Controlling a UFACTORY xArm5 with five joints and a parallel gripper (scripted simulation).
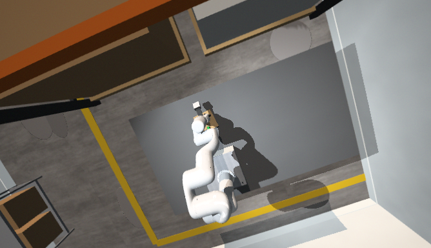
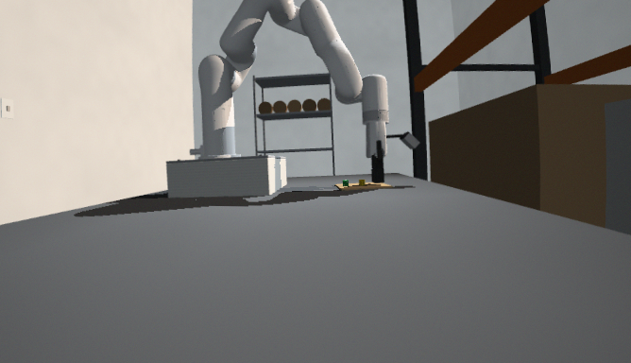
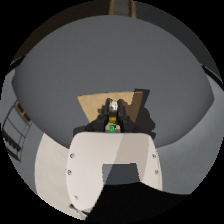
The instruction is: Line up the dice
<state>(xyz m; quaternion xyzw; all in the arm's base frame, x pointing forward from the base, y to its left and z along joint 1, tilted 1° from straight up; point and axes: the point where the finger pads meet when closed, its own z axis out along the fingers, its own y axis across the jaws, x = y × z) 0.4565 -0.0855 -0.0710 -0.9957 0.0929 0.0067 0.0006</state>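
The white die is 1 cm below my hand. The rest, counted from my hand: yellow die 5 cm behind, 1 cm to the left, 2 cm below; then green die 9 cm behind, 2 cm to the left, 2 cm below; then tan mat 5 cm behind, 1 cm to the left, 3 cm below.
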